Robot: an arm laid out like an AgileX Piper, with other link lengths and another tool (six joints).
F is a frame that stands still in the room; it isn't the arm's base.
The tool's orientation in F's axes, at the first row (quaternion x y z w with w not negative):
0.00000 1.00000 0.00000 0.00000
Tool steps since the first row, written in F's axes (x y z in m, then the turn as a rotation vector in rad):
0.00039 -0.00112 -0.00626 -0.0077 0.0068 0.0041
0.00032 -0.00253 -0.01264 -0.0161 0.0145 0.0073
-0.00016 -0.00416 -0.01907 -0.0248 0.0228 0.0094
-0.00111 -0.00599 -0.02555 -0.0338 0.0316 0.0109
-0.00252 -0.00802 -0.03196 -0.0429 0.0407 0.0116
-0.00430 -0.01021 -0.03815 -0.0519 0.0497 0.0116
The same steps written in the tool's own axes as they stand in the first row. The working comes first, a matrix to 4 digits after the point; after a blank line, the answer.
The tool's axes in the first row as the columns of a matrix, in F's axes (used below as rounded here):
-1.0000 0.0000 0.0000
0.0000 1.0000 0.0000
0.0000 0.0000 -1.0000

-0.00039 -0.00112 0.00626 0.0077 0.0068 -0.0041
-0.00032 -0.00253 0.01264 0.0161 0.0145 -0.0073
0.00016 -0.00416 0.01907 0.0248 0.0228 -0.0094
0.00111 -0.00599 0.02555 0.0338 0.0316 -0.0109
0.00252 -0.00802 0.03196 0.0429 0.0407 -0.0116
0.00430 -0.01021 0.03815 0.0519 0.0497 -0.0116

